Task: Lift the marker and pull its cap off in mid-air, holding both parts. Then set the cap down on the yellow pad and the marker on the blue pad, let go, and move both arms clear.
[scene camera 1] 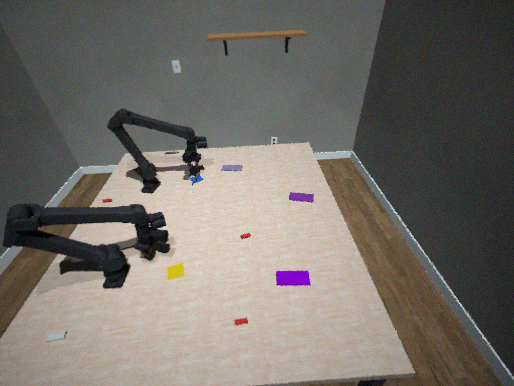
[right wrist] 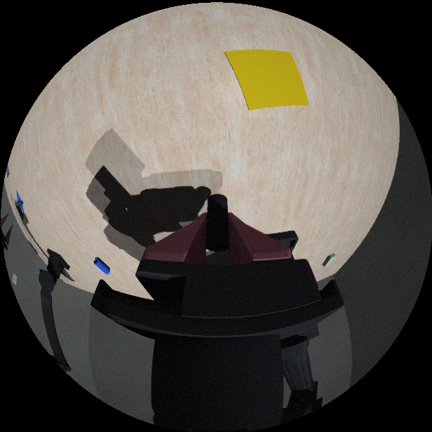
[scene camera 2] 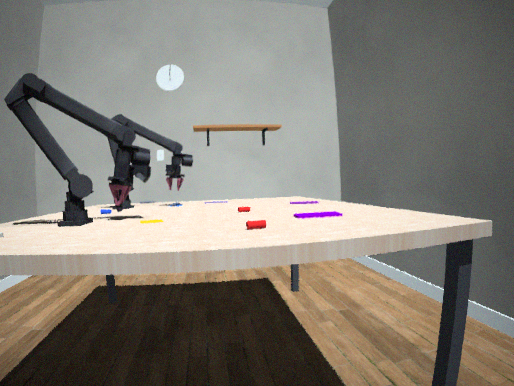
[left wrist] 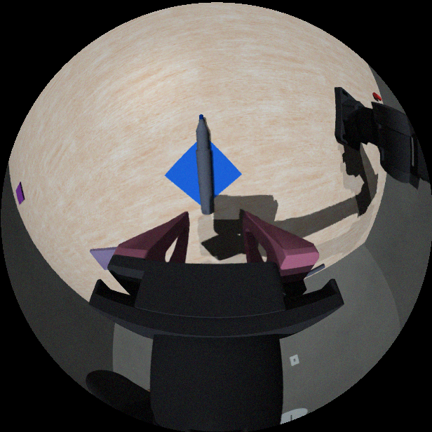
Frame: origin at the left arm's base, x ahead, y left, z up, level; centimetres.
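Seen in the pictures: left gripper, fingertip midpoint: (scene camera 1: 193, 167) (scene camera 2: 174, 190); right gripper, fingertip midpoint: (scene camera 1: 148, 254) (scene camera 2: 118, 205); left arm's base at its link origin: (scene camera 1: 151, 187) (scene camera 2: 123, 208); right arm's base at its link origin: (scene camera 1: 117, 276) (scene camera 2: 76, 224).
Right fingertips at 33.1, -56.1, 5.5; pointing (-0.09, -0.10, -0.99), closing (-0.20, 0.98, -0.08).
Offsets run from my right fingertips to a thing's middle, as dx, dy, dz.
The grey marker {-6.2, +69.9, -4.6} (scene camera 1: 195, 179) (left wrist: 204, 172), with a blue tip, lies across the blue pad (left wrist: 227, 174) (scene camera 2: 175, 204). My left gripper (scene camera 1: 195, 169) (scene camera 2: 174, 187) (left wrist: 215, 217) is open above the table near the marker's rear end, with nothing between its fingers. My right gripper (scene camera 1: 148, 255) (scene camera 2: 119, 201) is shut on the black cap (right wrist: 217, 225) and holds it above the table, pointing down. The yellow pad {+14.7, -3.0, -5.4} (scene camera 1: 175, 271) (scene camera 2: 151, 221) (right wrist: 270, 80) lies beside it, ahead and to the right in the right wrist view. The cap is hard to see in the scene views.
Purple slabs {+69.0, +63.6, -5.1} (scene camera 1: 301, 197) {+70.4, +4.3, -5.1} (scene camera 1: 293, 278) and a lilac slab {+14.9, +89.1, -5.1} (scene camera 1: 231, 168) lie on the table. Red pieces {+42.6, +24.6, -4.4} (scene camera 1: 245, 235) {+52.6, -20.1, -4.4} (scene camera 1: 241, 321) {-53.3, +37.2, -4.4} (scene camera 1: 107, 200) and a pale piece {-17.2, -40.3, -4.9} (scene camera 1: 56, 336) lie farther off. A blue piece {-23.0, +23.9, -4.4} (right wrist: 102, 265) (scene camera 2: 106, 211) lies between the arm bases.
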